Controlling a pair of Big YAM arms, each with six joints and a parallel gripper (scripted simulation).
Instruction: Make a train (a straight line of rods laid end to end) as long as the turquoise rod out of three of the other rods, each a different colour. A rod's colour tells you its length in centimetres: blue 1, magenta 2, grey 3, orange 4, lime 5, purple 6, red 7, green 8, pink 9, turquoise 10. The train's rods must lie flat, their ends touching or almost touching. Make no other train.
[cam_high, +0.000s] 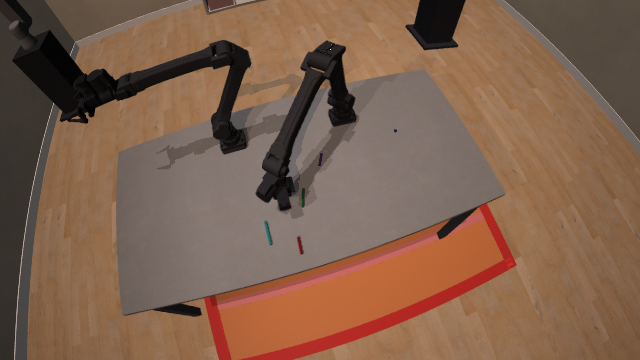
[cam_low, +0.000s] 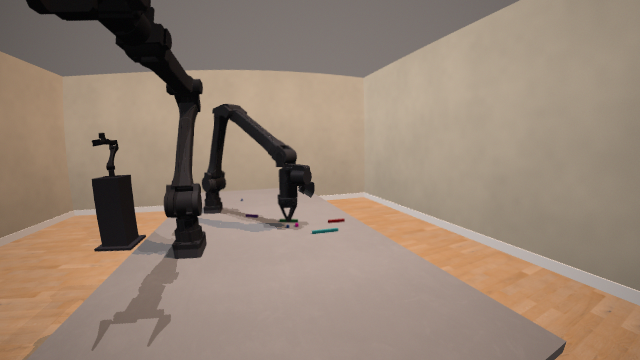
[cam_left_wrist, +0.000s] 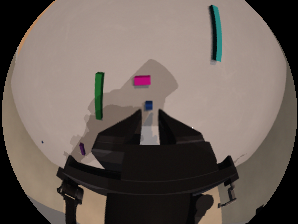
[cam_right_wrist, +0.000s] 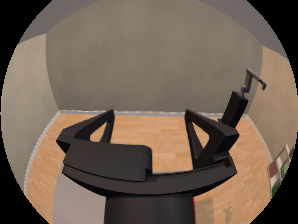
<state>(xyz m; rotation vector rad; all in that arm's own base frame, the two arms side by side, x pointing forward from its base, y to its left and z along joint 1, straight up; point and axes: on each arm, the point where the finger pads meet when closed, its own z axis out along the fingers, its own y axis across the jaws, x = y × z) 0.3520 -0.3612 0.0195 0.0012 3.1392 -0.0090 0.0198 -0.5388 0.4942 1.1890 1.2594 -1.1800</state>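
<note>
Right now the magenta rod is 4 cm ahead of my left hand, 1 cm to the left of it and 3 cm below it. Also, from my left hand: turquoise rod 12 cm ahead, 10 cm to the right, 3 cm below; then red rod 21 cm ahead, 1 cm to the left, 3 cm below; then green rod 1 cm ahead, 8 cm to the left, 3 cm below.
</note>
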